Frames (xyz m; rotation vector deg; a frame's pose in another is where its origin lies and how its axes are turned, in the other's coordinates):
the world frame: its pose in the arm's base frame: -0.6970 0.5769 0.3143 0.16 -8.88 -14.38
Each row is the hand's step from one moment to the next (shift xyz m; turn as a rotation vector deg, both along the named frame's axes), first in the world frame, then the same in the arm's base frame.
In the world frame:
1: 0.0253 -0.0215 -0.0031 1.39 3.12 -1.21
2: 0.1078 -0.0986 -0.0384 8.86 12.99 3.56
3: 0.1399 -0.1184 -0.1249 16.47 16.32 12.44
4: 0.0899 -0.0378 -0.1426 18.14 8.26 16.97
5: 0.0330 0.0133 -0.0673 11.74 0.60 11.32
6: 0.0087 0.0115 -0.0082 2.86 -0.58 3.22
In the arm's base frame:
1: 0.0194 -0.0271 0.0003 2.29 2.66 -0.91
2: 0.0847 -0.1228 -0.0237 11.14 10.45 5.15
3: 0.1237 -0.1514 -0.1047 17.89 11.94 15.16
4: 0.0985 -0.0612 -0.1280 16.80 3.79 19.71
5: 0.0452 0.0036 -0.0612 9.65 -2.14 12.99
6: 0.0124 0.0089 -0.0065 2.10 -1.22 3.60

